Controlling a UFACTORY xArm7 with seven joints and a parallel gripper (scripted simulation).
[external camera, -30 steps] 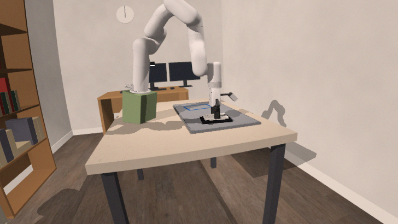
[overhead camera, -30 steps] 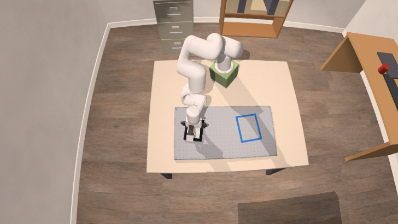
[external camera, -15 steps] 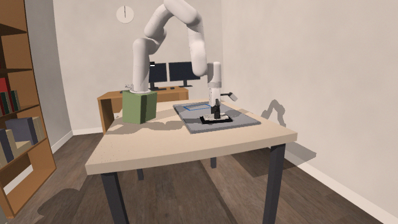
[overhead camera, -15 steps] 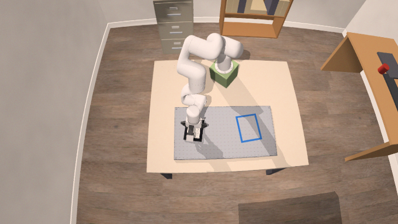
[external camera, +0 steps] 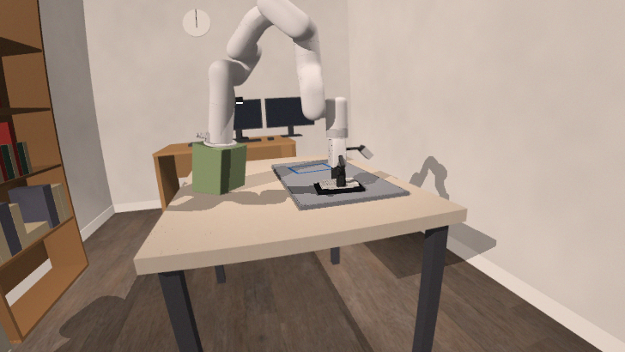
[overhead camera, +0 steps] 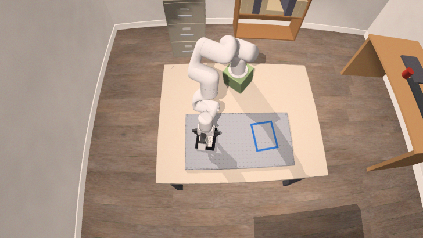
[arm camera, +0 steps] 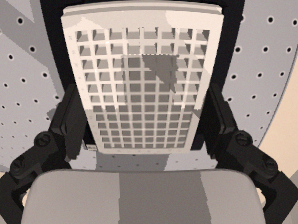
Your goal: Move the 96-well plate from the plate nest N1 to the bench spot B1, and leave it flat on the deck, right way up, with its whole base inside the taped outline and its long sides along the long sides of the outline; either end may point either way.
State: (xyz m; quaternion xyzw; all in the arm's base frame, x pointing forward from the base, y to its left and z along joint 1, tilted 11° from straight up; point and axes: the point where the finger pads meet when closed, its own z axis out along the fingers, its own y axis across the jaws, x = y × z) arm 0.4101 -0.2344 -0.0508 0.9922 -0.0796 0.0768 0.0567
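The black plate nest N1 is 2 cm below my hand. Also, from my hand: white 96-well plate (1 cm below).
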